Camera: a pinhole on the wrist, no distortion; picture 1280 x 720 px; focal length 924.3 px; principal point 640.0 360.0 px. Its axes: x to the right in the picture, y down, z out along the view. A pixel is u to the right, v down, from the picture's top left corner.
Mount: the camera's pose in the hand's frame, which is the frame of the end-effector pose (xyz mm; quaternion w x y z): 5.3 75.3 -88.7 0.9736 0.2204 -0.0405 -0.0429
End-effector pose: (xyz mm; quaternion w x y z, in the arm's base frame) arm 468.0 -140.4 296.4 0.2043 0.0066 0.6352 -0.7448
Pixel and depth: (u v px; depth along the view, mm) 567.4 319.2 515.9
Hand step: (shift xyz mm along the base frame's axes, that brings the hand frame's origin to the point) 120.0 -301.2 245.1
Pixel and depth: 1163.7 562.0 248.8
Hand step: -71.2 -195.8 -5.1
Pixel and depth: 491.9 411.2 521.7
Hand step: 178.0 -318.4 215.0
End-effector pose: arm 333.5 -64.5 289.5 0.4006 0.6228 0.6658 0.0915
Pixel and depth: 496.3 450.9 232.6
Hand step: 78.4 -95.1 -62.9
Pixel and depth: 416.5 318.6 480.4
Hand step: 93.1 -294.8 -235.1
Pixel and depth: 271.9 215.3 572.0
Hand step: 43.9 -442.8 -268.8
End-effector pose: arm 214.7 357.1 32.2 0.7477 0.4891 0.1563 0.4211
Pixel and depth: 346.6 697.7 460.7
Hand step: 126.3 -362.3 192.4
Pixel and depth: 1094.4 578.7 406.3
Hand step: 329.8 -70.2 159.3
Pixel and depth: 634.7 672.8 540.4
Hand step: 279.8 -314.2 226.9
